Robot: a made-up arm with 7 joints. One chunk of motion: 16 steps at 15 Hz.
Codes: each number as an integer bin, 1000 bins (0 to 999) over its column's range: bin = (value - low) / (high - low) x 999, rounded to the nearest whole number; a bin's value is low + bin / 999 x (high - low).
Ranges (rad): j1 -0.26..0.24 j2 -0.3..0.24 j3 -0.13..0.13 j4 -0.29..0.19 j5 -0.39..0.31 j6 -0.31..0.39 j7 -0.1..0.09
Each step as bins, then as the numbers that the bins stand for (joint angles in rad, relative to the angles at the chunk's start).
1 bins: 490 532 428 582 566 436 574
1 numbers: -0.0148 -0.0124 -0.0186 -0.0104 0.0066 -0.0045 0.0092
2 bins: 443 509 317 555 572 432 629
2 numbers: -0.0383 -0.0249 -0.0475 -0.0233 0.0108 -0.0073 0.0196
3 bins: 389 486 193 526 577 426 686
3 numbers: -0.0653 -0.0373 -0.0798 -0.0373 0.0143 -0.0115 0.0305
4 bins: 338 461 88 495 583 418 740
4 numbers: -0.0908 -0.0508 -0.1071 -0.0522 0.0185 -0.0171 0.0407
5 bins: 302 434 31 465 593 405 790
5 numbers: -0.1088 -0.0654 -0.1219 -0.0666 0.0255 -0.0262 0.0503
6 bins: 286 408 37 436 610 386 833
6 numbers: -0.1169 -0.0795 -0.1204 -0.0805 0.0374 -0.0395 0.0584
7 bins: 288 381 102 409 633 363 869
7 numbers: -0.1159 -0.0941 -0.1035 -0.0935 0.0535 -0.0556 0.0653
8 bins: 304 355 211 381 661 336 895
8 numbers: -0.1078 -0.1081 -0.0751 -0.1069 0.0732 -0.0746 0.0702
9 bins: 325 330 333 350 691 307 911
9 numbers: -0.0973 -0.1216 -0.0433 -0.1218 0.0942 -0.0949 0.0733
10 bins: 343 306 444 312 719 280 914
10 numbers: -0.0883 -0.1346 -0.0144 -0.1401 0.1138 -0.1138 0.0738
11 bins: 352 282 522 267 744 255 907
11 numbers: -0.0838 -0.1476 0.0059 -0.1617 0.1313 -0.1313 0.0725
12 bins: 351 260 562 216 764 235 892
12 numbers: -0.0843 -0.1595 0.0163 -0.1862 0.1453 -0.1453 0.0696
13 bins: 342 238 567 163 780 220 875
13 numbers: -0.0888 -0.1714 0.0176 -0.2117 0.1565 -0.1558 0.0664
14 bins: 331 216 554 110 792 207 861
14 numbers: -0.0943 -0.1832 0.0142 -0.2371 0.1650 -0.1650 0.0638
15 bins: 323 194 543 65 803 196 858
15 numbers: -0.0983 -0.1951 0.0113 -0.2588 0.1727 -0.1727 0.0632
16 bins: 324 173 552 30 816 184 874
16 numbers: -0.0978 -0.2065 0.0137 -0.2756 0.1818 -0.1811 0.0662
